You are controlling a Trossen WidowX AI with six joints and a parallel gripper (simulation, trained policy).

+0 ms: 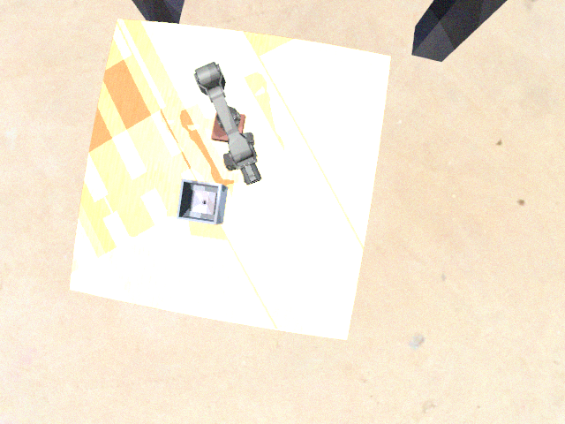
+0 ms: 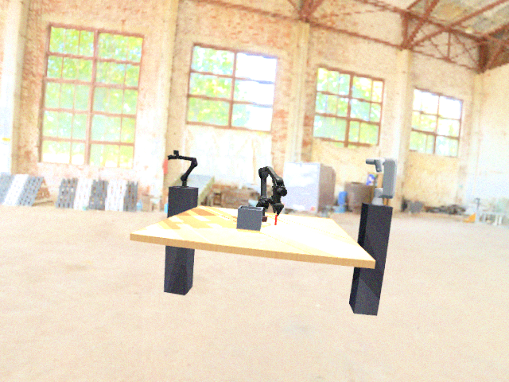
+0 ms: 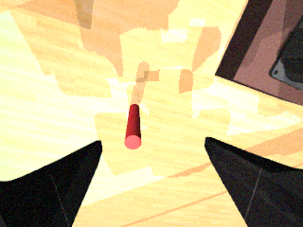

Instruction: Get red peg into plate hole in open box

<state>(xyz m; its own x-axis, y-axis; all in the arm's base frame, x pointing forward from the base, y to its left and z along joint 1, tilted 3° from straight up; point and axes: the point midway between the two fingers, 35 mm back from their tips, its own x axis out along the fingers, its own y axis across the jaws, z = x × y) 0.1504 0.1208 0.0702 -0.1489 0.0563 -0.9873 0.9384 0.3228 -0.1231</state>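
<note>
My gripper tip is now 4 cm above the red peg and 2 cm short of it.
</note>
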